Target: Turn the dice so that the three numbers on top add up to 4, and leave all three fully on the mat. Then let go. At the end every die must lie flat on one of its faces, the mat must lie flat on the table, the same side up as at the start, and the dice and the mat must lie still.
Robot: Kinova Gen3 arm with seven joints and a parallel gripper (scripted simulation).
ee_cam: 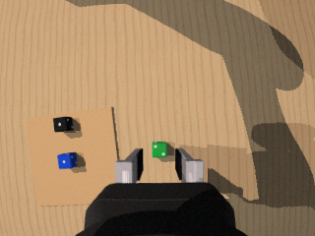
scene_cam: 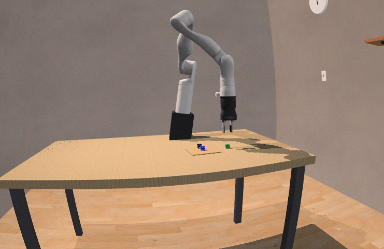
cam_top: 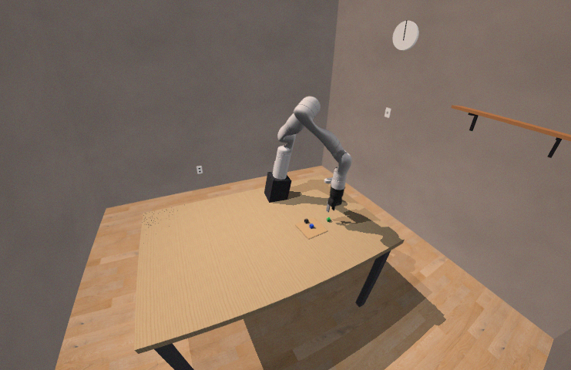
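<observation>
My gripper is now 9 cm above the green die. From my hand the other things lie so: black die: 13 cm to the right, 8 cm below, 6 cm behind; then tan mat: 13 cm to the right, 10 cm below; then blue die: 13 cm to the right, 8 cm below.
</observation>
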